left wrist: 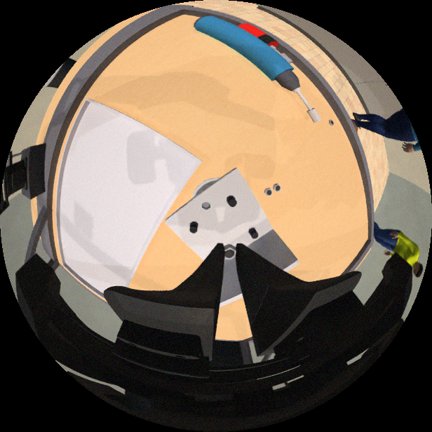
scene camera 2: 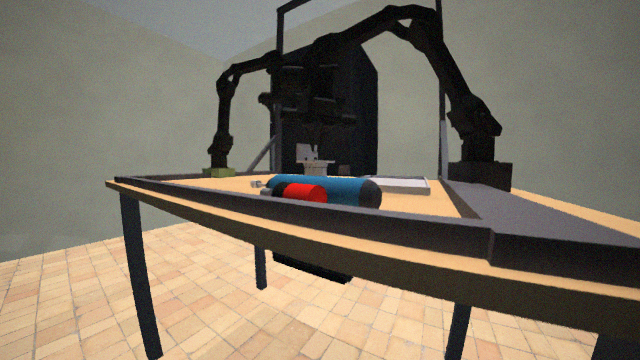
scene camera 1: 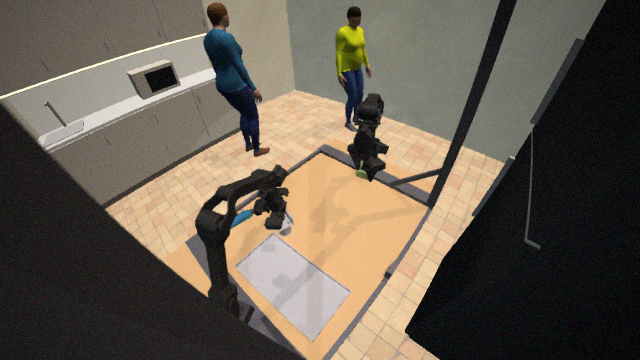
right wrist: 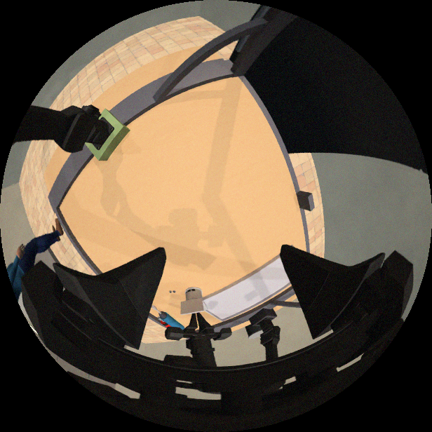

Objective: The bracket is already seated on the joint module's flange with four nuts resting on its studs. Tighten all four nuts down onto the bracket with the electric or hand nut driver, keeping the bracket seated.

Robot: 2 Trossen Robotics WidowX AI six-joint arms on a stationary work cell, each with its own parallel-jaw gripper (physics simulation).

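Where they show: left gripper, between the fingertips: (scene camera 2: 315, 152) (scene camera 1: 283, 219); right gripper, between the fingertips: (scene camera 1: 364, 175); left arm's base, origin of its link: (scene camera 1: 231, 313).
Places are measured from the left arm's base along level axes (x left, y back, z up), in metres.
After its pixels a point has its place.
Note:
The grey bracket (scene camera 2: 306, 150) @(y -0.432, x -0.030, z 0.026 m) (left wrist: 247, 200) (right wrist: 192, 306) sits on the white joint module (scene camera 2: 315, 169) @(y -0.402, x 0.013, z -0.023 m) (right wrist: 193, 294). In the left wrist view, three black studs show on the bracket. My left gripper (scene camera 2: 314, 143) @(y -0.407, x -0.020, z 0.021 m) (left wrist: 228, 248) (right wrist: 195, 311) is shut on a nut (left wrist: 229, 253), above the bracket. Two nuts (left wrist: 268, 191) (left wrist: 277, 187) lie beside the bracket on the table; another (left wrist: 331, 122) lies near the driver's tip. The blue electric driver (scene camera 2: 345, 190) @(y -0.336, x 0.272, z -0.039 m) (left wrist: 245, 47) and red hand driver (scene camera 2: 306, 192) @(y -0.376, x 0.285, z -0.040 m) (left wrist: 250, 30) lie together. My right gripper (right wrist: 224, 253) is open and empty, away from the bracket.
A shallow pale tray (scene camera 1: 295, 285) @(y -0.182, x -0.152, z -0.064 m) (scene camera 2: 400, 184) @(y -0.174, x -0.067, z -0.064 m) (left wrist: 115, 190) (right wrist: 245, 296) lies beside the joint module. Raised dark rails (scene camera 2: 325, 214) @(y -0.353, x 0.322, z -0.053 m) edge the table. A green block (scene camera 2: 220, 172) @(y -0.842, x -0.258, z -0.044 m) (right wrist: 103, 152) sits at the right arm's base. Two people (scene camera 1: 227, 70) (scene camera 1: 352, 52) stand beyond the table.

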